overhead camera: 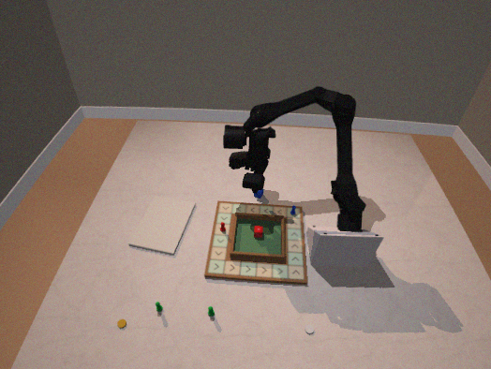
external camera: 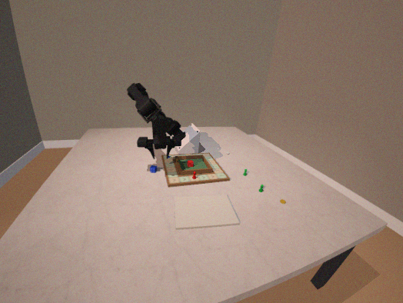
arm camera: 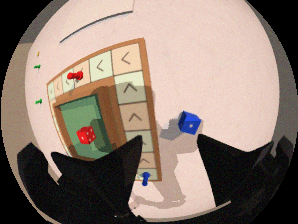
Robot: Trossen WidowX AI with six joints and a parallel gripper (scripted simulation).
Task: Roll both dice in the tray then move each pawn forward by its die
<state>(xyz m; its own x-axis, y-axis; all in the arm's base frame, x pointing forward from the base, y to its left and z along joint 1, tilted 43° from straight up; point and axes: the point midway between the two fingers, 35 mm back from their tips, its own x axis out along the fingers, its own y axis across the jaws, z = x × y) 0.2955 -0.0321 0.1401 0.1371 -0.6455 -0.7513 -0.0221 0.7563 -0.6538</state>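
Right now the blue die is 1 cm behind my gripper tip, 3 cm to the right of it and 6 cm below it. From my gripper tip the other things lie so: blue pawn 13 cm behind, 3 cm to the left, 4 cm below; then red pawn 8 cm ahead, 15 cm to the left, 4 cm below; then red die 4 cm behind, 15 cm to the left, 5 cm below.
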